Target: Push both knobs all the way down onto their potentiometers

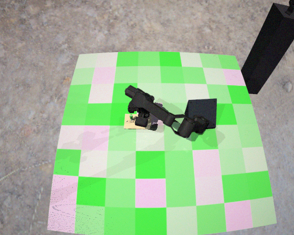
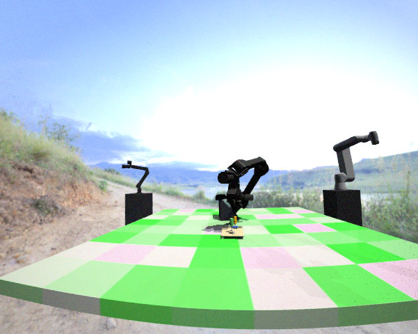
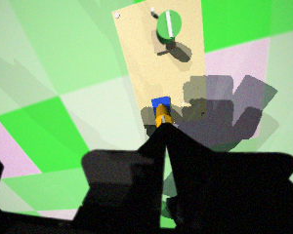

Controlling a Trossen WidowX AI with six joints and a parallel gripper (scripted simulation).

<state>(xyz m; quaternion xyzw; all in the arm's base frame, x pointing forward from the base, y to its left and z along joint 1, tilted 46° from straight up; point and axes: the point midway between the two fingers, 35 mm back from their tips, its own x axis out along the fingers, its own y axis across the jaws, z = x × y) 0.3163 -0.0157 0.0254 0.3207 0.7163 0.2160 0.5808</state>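
My gripper tip is 20 mm above the orange knob. Also, from my gripper tip: green knob (80 mm ahead, 20 mm to the right, 20 mm below).
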